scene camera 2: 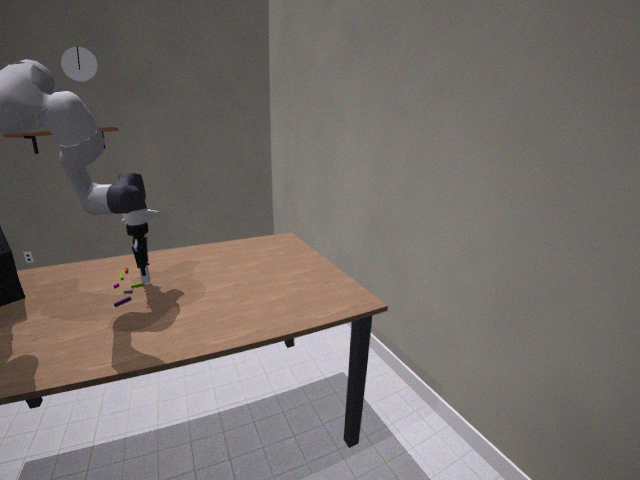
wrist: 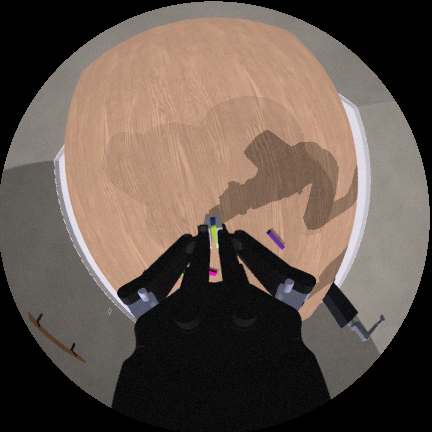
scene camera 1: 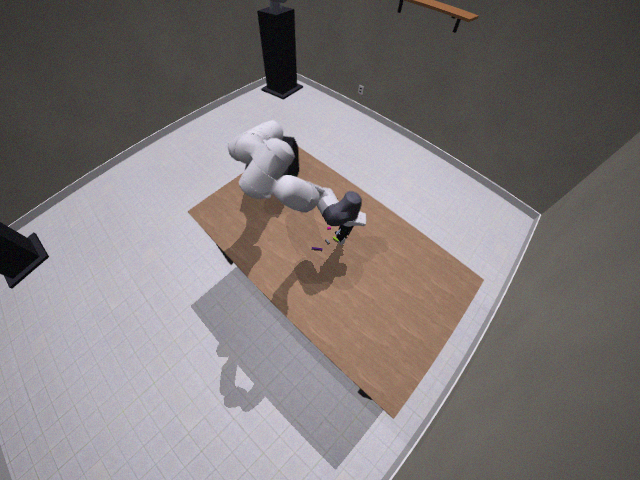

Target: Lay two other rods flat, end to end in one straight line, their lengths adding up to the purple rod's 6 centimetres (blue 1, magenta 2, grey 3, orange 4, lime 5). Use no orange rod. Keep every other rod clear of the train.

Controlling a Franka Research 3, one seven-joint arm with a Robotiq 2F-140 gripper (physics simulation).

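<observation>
My gripper point(scene camera 1: 341, 241) point(scene camera 2: 145, 282) point(wrist: 212, 220) is shut on the small blue rod point(wrist: 213, 221), low at the table top. A long lime rod point(scene camera 1: 336, 239) point(scene camera 2: 136, 285) point(wrist: 214, 234) lies flat at the blue rod's end, partly between the fingers in the wrist view. The two look nearly in line; whether they touch I cannot tell. The purple rod point(scene camera 1: 316, 249) point(scene camera 2: 122, 301) point(wrist: 276, 239) lies apart. The grey rod point(scene camera 1: 327, 241) point(scene camera 2: 128, 291) lies between purple and lime, hidden in the wrist view. The magenta rod point(scene camera 1: 328, 228) point(scene camera 2: 116, 285) point(wrist: 213, 272) lies beyond the lime rod's other end.
A shorter lime-coloured rod point(scene camera 2: 121, 276) point(wrist: 183, 274) and an orange rod point(scene camera 2: 126, 270) lie farther back on the wooden table point(scene camera 1: 413, 310) point(scene camera 2: 268, 289) point(wrist: 165, 65). The arm's fingers cover part of the rods in the wrist view.
</observation>
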